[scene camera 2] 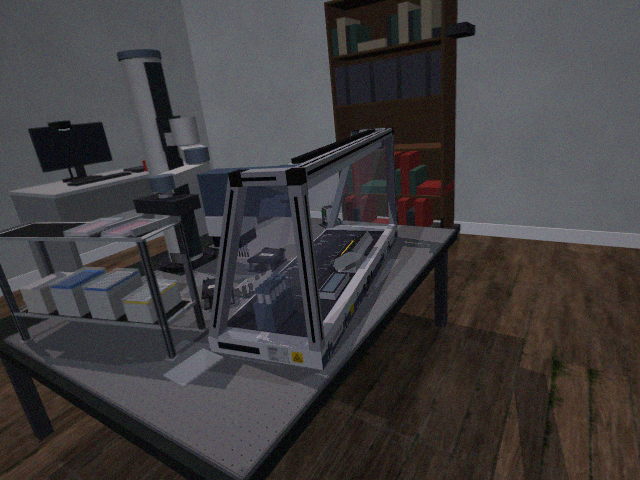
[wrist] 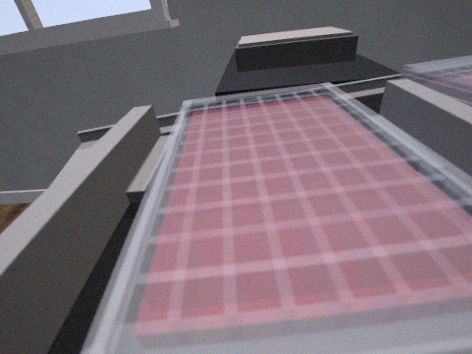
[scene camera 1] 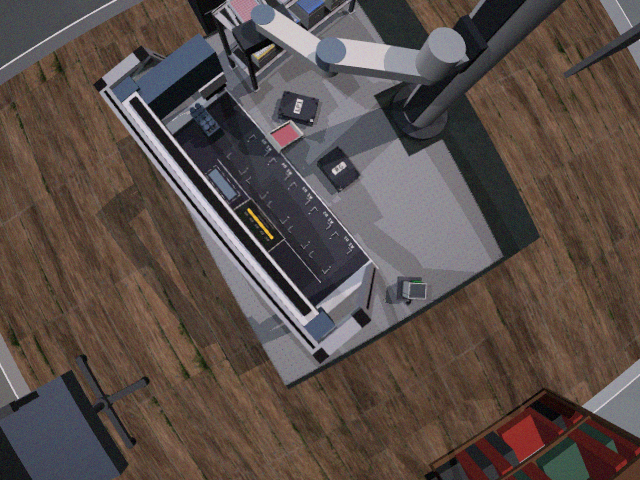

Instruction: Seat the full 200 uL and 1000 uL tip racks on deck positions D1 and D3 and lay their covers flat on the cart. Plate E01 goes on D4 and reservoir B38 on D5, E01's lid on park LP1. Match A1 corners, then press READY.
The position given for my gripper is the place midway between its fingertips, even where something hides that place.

In view: my gripper [scene camera 2: 119, 231] and a frame posts [scene camera 2: 299, 191].
